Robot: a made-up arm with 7 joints. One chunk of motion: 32 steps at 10 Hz.
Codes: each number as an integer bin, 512 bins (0 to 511) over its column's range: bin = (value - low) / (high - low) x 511, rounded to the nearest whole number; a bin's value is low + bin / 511 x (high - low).
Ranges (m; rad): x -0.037..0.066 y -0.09..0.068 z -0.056..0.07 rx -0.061..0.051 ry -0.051..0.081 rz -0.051..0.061
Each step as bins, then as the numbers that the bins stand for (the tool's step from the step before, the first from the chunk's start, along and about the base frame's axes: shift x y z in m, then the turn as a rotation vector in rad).
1 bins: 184 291 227 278 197 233
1 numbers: 0.00009 -0.00002 -0.00003 -0.00007 -0.00011 0.00007
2 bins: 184 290 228 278 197 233
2 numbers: 0.00009 -0.00033 0.00022 -0.00007 -0.00011 0.00007
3 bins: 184 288 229 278 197 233
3 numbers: 0.00009 -0.00095 0.00047 -0.00007 -0.00011 0.00007
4 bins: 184 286 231 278 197 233
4 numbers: 0.00009 -0.00157 0.00096 -0.00007 -0.00011 0.00007
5 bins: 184 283 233 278 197 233
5 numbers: 0.00009 -0.00250 0.00145 -0.00007 -0.00011 0.00007
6 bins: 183 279 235 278 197 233
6 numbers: -0.00011 -0.00373 0.00195 -0.00007 -0.00011 0.00007
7 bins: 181 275 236 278 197 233
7 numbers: -0.00052 -0.00497 0.00219 -0.00007 -0.00011 0.00007
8 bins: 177 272 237 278 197 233
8 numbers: -0.00132 -0.00590 0.00244 -0.00007 -0.00011 0.00007
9 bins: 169 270 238 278 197 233
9 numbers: -0.00294 -0.00652 0.00268 -0.00007 -0.00011 0.00007
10 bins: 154 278 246 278 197 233
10 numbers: -0.00596 -0.00404 0.00466 -0.00007 -0.00011 0.00007
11 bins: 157 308 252 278 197 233
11 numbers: -0.00535 0.00523 0.00614 -0.00007 -0.00011 0.00007
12 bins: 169 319 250 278 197 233
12 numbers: -0.00294 0.00863 0.00564 -0.00007 -0.00011 0.00007
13 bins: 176 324 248 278 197 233
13 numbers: -0.00152 0.01018 0.00515 -0.00007 -0.00011 0.00007
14 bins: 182 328 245 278 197 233
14 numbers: -0.00032 0.01142 0.00441 -0.00007 -0.00011 0.00007
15 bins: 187 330 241 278 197 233
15 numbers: 0.00069 0.01204 0.00342 -0.00007 -0.00011 0.00007
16 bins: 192 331 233 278 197 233
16 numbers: 0.00170 0.01234 0.00145 -0.00007 -0.00011 0.00007
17 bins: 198 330 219 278 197 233
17 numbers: 0.00291 0.01204 -0.00200 -0.00007 -0.00011 0.00007
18 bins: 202 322 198 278 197 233
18 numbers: 0.00372 0.00956 -0.00718 -0.00007 -0.00011 0.00007
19 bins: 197 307 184 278 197 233
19 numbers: 0.00271 0.00492 -0.01063 -0.00007 -0.00011 0.00007
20 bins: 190 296 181 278 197 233
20 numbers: 0.00130 0.00152 -0.01137 -0.00007 -0.00011 0.00007
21 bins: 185 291 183 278 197 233
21 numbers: 0.00029 -0.00002 -0.01088 -0.00007 -0.00011 0.00007
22 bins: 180 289 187 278 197 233
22 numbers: -0.00072 -0.00064 -0.00989 -0.00007 -0.00011 0.00007
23 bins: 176 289 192 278 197 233
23 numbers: -0.00152 -0.00064 -0.00866 -0.00007 -0.00011 0.00007
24 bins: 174 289 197 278 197 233
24 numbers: -0.00193 -0.00064 -0.00742 -0.00007 -0.00011 0.00007
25 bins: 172 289 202 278 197 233
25 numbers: -0.00233 -0.00064 -0.00619 -0.00007 -0.00011 0.00007
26 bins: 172 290 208 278 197 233
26 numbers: -0.00233 -0.00033 -0.00471 -0.00007 -0.00011 0.00007
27 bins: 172 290 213 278 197 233
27 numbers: -0.00233 -0.00033 -0.00348 -0.00007 -0.00011 0.00007
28 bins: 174 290 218 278 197 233
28 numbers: -0.00193 -0.00033 -0.00225 -0.00007 -0.00011 0.00007
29 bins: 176 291 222 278 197 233
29 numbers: -0.00152 -0.00002 -0.00126 -0.00007 -0.00011 0.00007
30 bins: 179 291 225 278 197 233
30 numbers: -0.00092 -0.00002 -0.00052 -0.00007 -0.00011 0.00007
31 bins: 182 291 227 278 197 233
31 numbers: -0.00032 -0.00002 -0.00003 -0.00007 -0.00011 0.00007
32 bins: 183 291 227 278 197 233
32 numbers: -0.00011 -0.00002 -0.00003 -0.00007 -0.00011 0.00007
